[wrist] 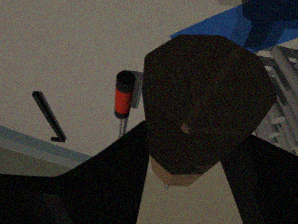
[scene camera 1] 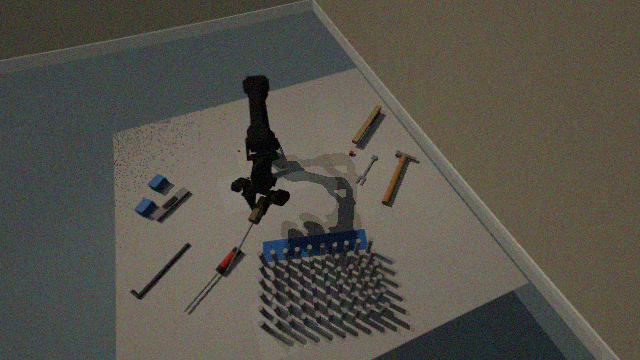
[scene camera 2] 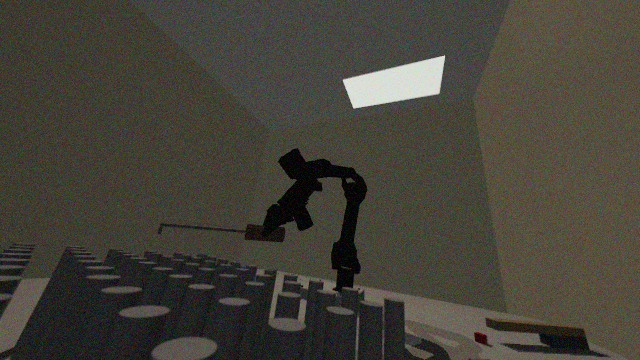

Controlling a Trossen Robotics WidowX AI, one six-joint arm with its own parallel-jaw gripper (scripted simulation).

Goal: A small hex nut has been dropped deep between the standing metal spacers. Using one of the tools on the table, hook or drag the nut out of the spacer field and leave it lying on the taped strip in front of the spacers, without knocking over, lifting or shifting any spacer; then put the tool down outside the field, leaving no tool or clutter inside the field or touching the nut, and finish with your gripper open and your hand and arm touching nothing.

Scene:
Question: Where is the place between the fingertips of my gripper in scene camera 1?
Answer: At 258, 213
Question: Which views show my gripper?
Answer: The wrist view, scene camera 1 and scene camera 2: all of them.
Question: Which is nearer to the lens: the hook tool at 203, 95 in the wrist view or the red-handled screwdriver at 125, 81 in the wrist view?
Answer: The hook tool.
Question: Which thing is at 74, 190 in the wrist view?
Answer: My gripper.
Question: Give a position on a hook tool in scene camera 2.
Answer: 253, 232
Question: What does my gripper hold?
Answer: A hook tool.

